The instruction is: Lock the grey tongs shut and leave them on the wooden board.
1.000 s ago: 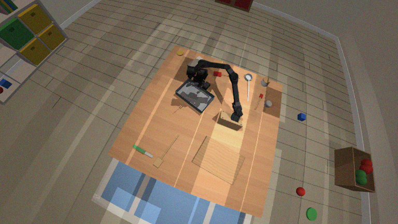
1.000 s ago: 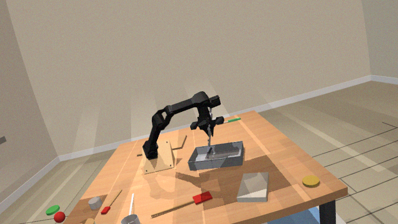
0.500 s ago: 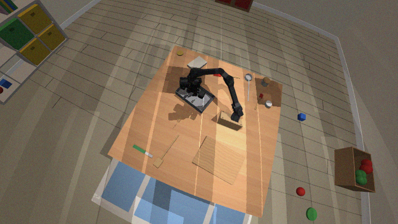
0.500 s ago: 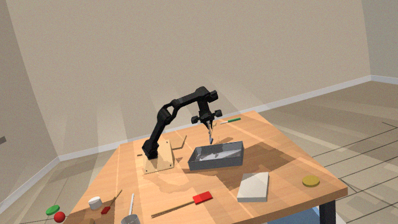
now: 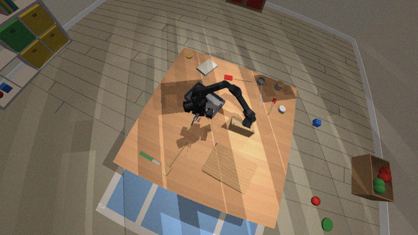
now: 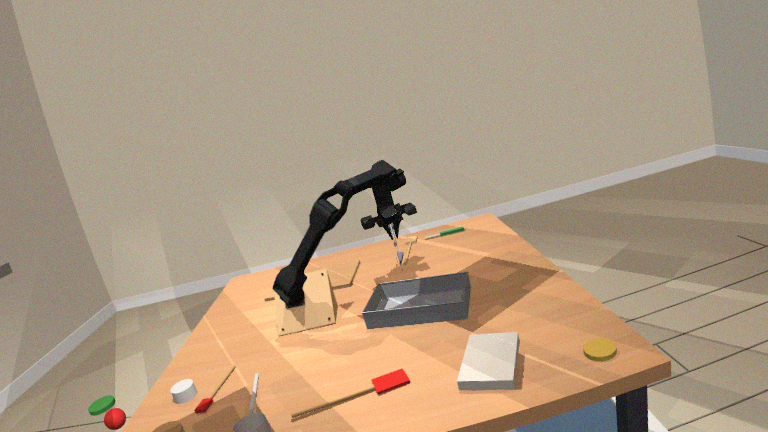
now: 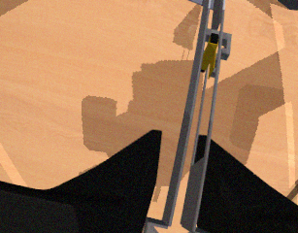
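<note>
Now: the yellow lock piece 40 mm to the right of my gripper tip and 10 mm below it. Round my gripper tip: red spatula: 150 mm behind, 570 mm to the right, 160 mm below; wooden board: 370 mm behind, 230 mm to the left, 160 mm below; grey roasting tin: 30 mm ahead, 210 mm to the right, 140 mm below.
</note>
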